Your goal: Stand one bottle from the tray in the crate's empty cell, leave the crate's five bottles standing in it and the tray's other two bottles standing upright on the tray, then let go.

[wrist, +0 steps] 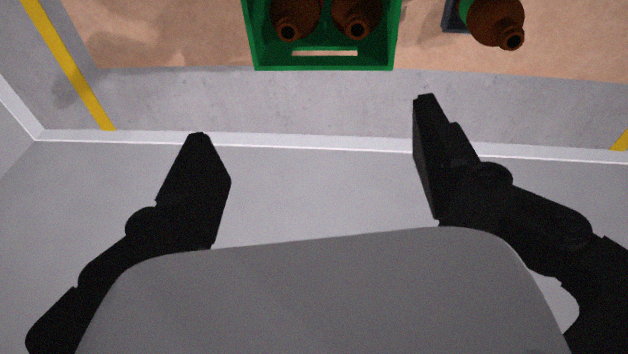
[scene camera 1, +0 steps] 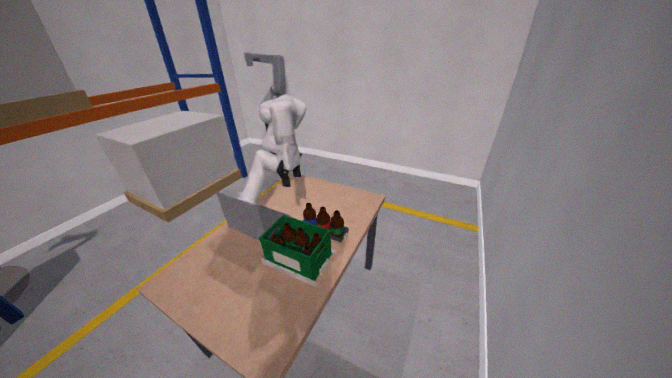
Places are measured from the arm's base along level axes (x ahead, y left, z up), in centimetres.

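Where they show: gripper, fingertip midpoint: (wrist: 311, 141) (scene camera 1: 292, 181); arm's base, origin of the base link: (scene camera 1: 247, 201).
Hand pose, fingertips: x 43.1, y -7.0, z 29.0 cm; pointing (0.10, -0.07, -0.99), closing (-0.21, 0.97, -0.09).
Things, the pixels of their top centre, and the offset from my fingertips. "spot": a spot on its surface instead. Level surfaces: height alone.
- green crate, middle of its top: (scene camera 1: 295, 233) dy -1.9, dx -1.3, dz -27.5 cm
- dark tray, surface spot: (wrist: 451, 21) spot: dy +19.9, dx +10.8, dz -44.6 cm
- blue-labelled bottle, middle of its top: (scene camera 1: 308, 203) dy +22.0, dx -10.8, dz -29.1 cm
- red-labelled bottle, middle of its top: (scene camera 1: 322, 207) dy +22.6, dx -1.7, dz -29.1 cm
- green-labelled bottle, middle of its top: (wrist: 513, 41) (scene camera 1: 336, 211) dy +23.2, dx +6.9, dz -29.1 cm
- wooden table, its level: dz -45.1 cm
A green crate (scene camera 1: 323, 260) (wrist: 325, 67) stands on the table and holds several brown bottles; the empty cell cannot be made out. Three brown bottles stand upright in a row on the dark tray (scene camera 1: 345, 233) (wrist: 451, 21) behind the crate: a blue-labelled bottle (scene camera 1: 309, 214), a red-labelled bottle (scene camera 1: 323, 218) and a green-labelled bottle (scene camera 1: 337, 222) (wrist: 495, 20). In the wrist view two crate bottles show at the top, partly cut off. My gripper (scene camera 1: 291, 179) (wrist: 311, 141) is wide open and empty. It hangs above the table's far part, well away from tray and crate.
A grey upright panel (scene camera 1: 250, 216) stands on the wooden table (scene camera 1: 210, 280), beside the crate and between it and the arm's base side. A blue and orange rack (scene camera 1: 226, 115) with a large pale box (scene camera 1: 185, 160) stands at the left.
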